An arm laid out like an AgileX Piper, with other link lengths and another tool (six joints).
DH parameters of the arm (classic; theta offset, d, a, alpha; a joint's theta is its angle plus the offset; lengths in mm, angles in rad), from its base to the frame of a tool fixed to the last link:
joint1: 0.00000 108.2 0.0 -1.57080
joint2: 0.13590 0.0 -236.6 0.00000
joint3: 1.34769 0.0 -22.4 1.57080
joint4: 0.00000 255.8 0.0 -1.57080
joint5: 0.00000 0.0 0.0 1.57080
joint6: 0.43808 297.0 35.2 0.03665
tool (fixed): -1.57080 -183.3 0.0 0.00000
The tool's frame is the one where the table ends.
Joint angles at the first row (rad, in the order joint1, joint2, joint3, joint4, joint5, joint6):
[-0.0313 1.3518 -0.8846 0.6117 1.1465 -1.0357]
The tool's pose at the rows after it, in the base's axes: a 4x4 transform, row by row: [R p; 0 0 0 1], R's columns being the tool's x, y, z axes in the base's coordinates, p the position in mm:
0.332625 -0.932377 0.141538 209.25; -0.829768 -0.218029 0.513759 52.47; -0.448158 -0.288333 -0.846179 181.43; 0 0 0 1
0.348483 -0.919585 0.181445 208.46; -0.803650 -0.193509 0.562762 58.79; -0.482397 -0.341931 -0.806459 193.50; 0 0 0 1
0.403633 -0.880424 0.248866 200.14; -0.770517 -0.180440 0.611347 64.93; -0.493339 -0.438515 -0.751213 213.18; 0 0 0 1
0.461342 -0.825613 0.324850 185.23; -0.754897 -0.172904 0.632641 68.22; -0.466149 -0.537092 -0.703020 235.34; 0 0 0 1
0.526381 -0.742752 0.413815 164.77; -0.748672 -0.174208 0.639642 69.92; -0.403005 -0.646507 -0.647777 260.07; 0 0 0 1
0.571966 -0.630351 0.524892 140.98; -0.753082 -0.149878 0.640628 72.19; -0.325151 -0.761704 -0.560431 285.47; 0 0 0 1
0.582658 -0.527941 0.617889 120.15; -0.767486 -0.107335 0.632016 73.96; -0.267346 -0.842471 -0.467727 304.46; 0 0 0 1
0.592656 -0.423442 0.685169 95.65; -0.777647 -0.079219 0.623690 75.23; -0.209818 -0.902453 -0.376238 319.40; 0 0 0 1
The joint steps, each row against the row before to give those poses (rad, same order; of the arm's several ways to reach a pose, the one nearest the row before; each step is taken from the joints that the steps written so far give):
[0.0000 0.0000 -0.0519 0.0197 0.0416 0.0312]
[0.0000 -0.0332 -0.0061 0.0656 0.0056 -0.0132]
[0.0000 -0.0857 0.0071 0.0689 0.0067 -0.0313]
[0.0000 -0.1171 0.0094 0.0321 0.0069 -0.0094]
[-0.0001 -0.1410 0.0018 0.0122 0.0062 -0.0040]
[0.0001 -0.1567 0.0000 0.0152 -0.0196 0.0105]
[0.0000 -0.1290 0.0000 0.0077 -0.0352 0.0295]
[-0.0001 -0.1275 0.0000 0.0001 -0.0193 0.0279]

